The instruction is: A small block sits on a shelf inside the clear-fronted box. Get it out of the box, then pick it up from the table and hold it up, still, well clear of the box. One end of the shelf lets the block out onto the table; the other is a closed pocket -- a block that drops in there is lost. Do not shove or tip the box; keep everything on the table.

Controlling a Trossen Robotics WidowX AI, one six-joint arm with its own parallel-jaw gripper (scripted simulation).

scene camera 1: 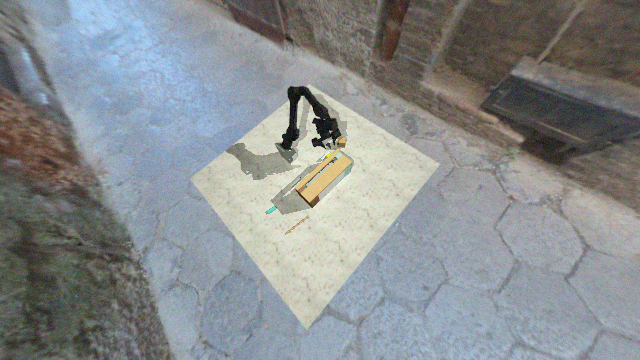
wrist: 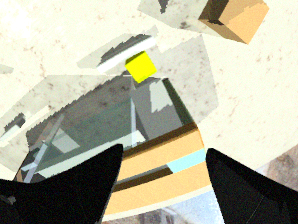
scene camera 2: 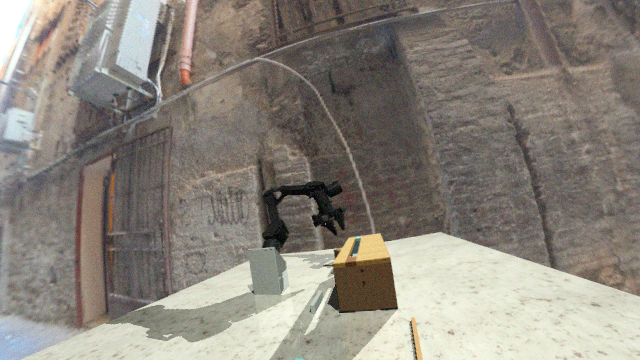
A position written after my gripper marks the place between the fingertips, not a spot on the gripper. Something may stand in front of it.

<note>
I see my gripper [wrist: 165,152] and a clear-fronted box [scene camera 2: 362,270].
The clear-fronted box also shows in scene camera 1 [scene camera 1: 327,175] and in the wrist view [wrist: 164,157].
</note>
